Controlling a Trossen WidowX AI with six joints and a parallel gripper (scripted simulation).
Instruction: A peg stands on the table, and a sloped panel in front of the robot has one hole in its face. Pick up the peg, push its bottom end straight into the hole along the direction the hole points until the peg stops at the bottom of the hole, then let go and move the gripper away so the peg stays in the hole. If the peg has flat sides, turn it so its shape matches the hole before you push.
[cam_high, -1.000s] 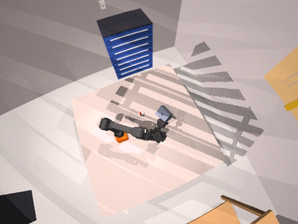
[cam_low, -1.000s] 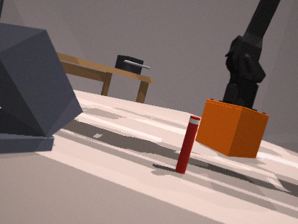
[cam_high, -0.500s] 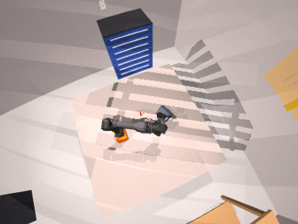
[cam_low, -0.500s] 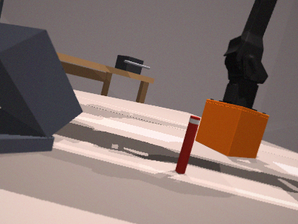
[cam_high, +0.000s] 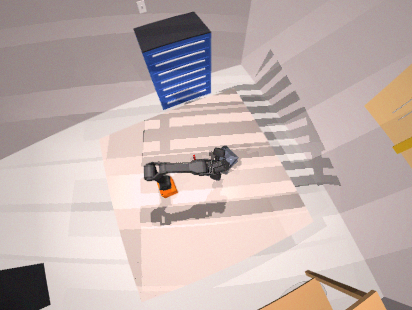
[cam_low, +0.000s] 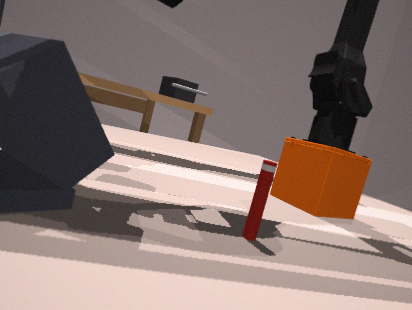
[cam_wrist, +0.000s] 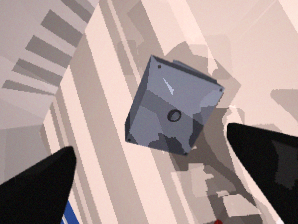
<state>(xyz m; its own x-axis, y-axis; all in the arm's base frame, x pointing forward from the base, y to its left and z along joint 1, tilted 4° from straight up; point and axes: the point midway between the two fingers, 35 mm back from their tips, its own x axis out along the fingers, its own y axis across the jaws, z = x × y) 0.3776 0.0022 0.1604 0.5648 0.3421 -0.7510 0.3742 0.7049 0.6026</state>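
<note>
My gripper tip is now 16 cm past the red round peg, 16 cm to the right of it and 20 cm above it. The rest, counted from my gripper tip: sloped panel (6 cm ahead, 8 cm to the left, 18 cm below).
</note>
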